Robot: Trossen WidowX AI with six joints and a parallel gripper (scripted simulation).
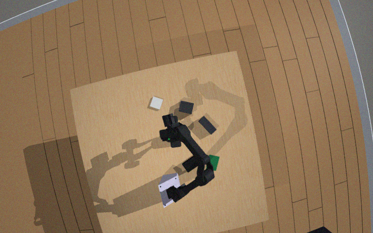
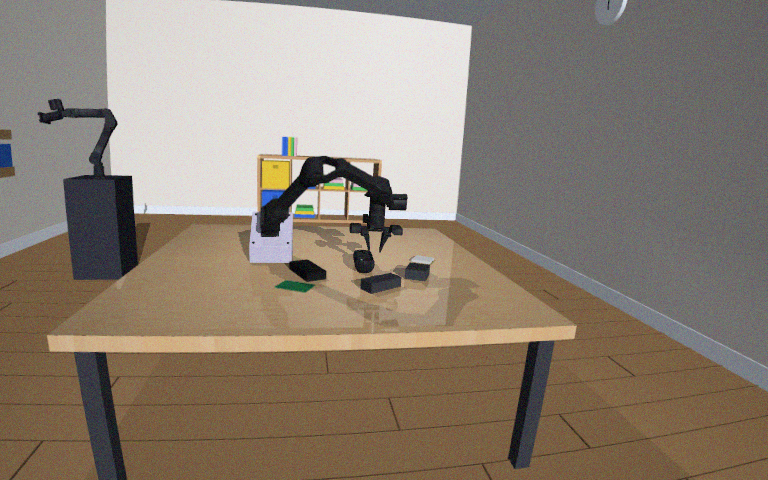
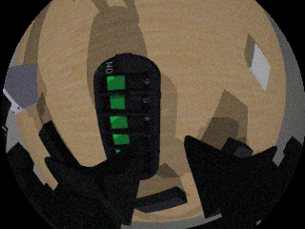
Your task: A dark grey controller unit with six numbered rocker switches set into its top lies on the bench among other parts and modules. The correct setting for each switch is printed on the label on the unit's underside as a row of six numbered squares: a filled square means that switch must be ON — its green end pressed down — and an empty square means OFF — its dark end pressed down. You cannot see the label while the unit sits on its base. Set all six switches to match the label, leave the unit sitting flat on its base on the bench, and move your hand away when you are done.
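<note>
Right now the dark grey square block is 130 mm ahead of my gripper tip, 110 mm to the right of it and 40 mm below it. From my gripper tip the other things lie so: dark grey oblong block 220 mm to the right, 40 mm below, 20 mm behind; white block 220 mm ahead, 90 mm to the left, 50 mm below; black block 240 mm behind, 60 mm to the right, 40 mm below.
</note>
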